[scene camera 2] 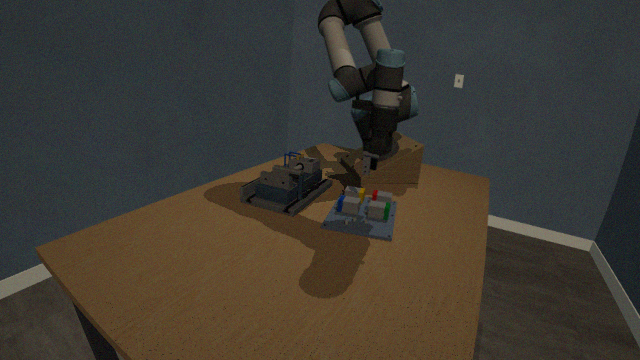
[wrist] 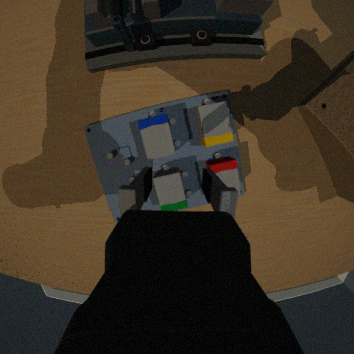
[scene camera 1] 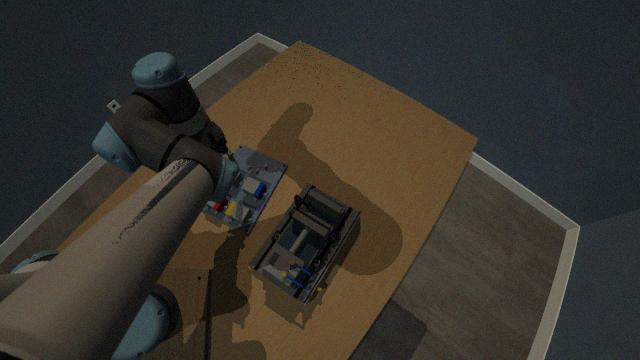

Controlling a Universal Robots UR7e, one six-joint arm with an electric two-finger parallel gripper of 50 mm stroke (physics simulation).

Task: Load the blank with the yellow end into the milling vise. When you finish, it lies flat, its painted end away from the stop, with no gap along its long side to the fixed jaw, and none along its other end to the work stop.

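Note:
The blank with the yellow end (scene camera 1: 240, 213) (scene camera 2: 353, 191) (wrist: 215, 121) lies on the blue-grey tray (scene camera 1: 270, 167) (scene camera 2: 370, 231) (wrist: 100, 138), at the tray corner towards the vise and the robot base. A shadow stripe crosses it in the wrist view. My gripper (scene camera 2: 370, 169) (wrist: 176, 177) is open and empty above the tray. In the wrist view its fingers appear on either side of the green-ended blank, with the yellow-ended one ahead and to the right. The arm hides the gripper in scene camera 1. The milling vise (scene camera 1: 310, 220) (scene camera 2: 280, 192) (wrist: 175, 58) stands beside the tray, its jaws apart with no blank seen between them.
Blanks with a blue end (scene camera 1: 251, 186) (scene camera 2: 351, 205) (wrist: 158, 142), a red end (scene camera 2: 384, 196) (wrist: 229, 174) and a green end (scene camera 2: 376, 210) (wrist: 169, 187) share the tray with small pegs. Blue handles stand at one vise end. The wooden base block (scene camera 2: 400, 167) is behind the tray.

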